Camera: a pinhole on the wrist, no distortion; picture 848 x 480 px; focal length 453.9 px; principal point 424.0 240.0 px. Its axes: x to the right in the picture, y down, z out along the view. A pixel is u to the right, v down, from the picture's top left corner.
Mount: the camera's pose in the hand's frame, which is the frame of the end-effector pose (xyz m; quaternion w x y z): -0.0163 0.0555 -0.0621 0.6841 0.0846 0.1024 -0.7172
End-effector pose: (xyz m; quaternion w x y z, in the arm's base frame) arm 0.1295 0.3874 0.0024 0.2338 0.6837 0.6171 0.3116
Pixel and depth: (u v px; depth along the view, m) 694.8 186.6 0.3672
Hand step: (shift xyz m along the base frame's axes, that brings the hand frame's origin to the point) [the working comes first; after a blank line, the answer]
In the camera's frame: 0.2191 -0.0432 0.3672

-0.0087 -0.0152 -0.3495
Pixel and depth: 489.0 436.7 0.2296
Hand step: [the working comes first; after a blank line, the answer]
In the camera's frame: 0.0329 0.0995 0.2296

0.0809 0.0997 -0.1198
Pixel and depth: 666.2 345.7 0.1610
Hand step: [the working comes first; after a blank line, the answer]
In the camera's frame: 0.0859 0.0375 0.1610

0.0009 0.0334 -0.0959
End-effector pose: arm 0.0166 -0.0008 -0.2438 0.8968 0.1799 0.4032 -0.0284
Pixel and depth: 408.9 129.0 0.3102
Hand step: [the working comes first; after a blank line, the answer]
In the camera's frame: -0.0103 -0.0759 0.3102

0.1125 -0.1037 0.2068
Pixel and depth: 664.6 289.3 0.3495
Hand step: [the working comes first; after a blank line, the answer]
In the camera's frame: 0.1853 0.0380 0.3495

0.1311 -0.2783 0.0588
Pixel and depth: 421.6 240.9 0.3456
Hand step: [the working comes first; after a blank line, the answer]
In the camera's frame: -0.0018 0.0007 0.3456

0.1811 -0.1261 0.1624
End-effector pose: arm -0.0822 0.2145 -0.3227 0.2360 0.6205 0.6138 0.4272
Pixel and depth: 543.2 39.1 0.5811
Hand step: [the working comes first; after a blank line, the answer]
In the camera's frame: 0.1526 -0.2572 0.5811

0.2840 -0.1204 -0.4997
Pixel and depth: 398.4 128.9 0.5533
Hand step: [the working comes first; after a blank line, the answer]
In the camera's frame: -0.0312 -0.1354 0.5533

0.3832 -0.0151 -0.3311
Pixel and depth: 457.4 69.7 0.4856
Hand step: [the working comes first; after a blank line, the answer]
In the camera's frame: 0.0357 -0.1822 0.4856

0.2976 -0.0773 -0.3374
